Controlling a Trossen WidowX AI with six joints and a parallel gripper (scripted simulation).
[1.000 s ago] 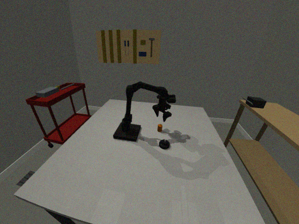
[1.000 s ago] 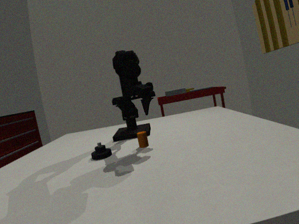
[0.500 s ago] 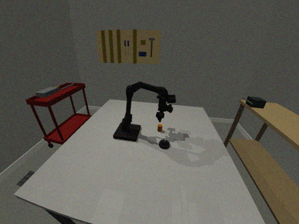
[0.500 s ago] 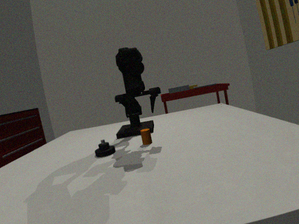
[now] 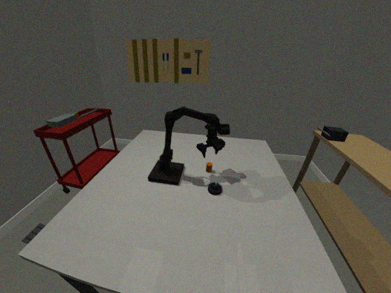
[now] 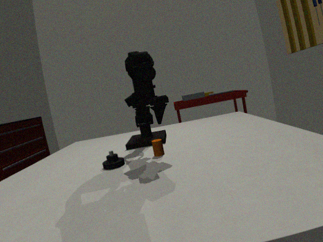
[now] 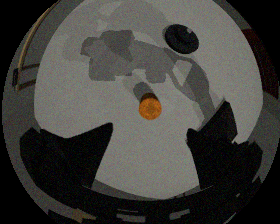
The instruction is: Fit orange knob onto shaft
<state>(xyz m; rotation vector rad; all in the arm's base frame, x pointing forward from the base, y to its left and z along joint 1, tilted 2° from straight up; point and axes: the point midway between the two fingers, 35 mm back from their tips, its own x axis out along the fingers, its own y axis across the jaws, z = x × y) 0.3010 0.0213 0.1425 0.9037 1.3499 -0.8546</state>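
Right now my gripper tip is 8 cm above the orange knob. The rest, counted from my gripper tip: black round pedestal (1 cm ahead, 18 cm to the right, 10 cm below).
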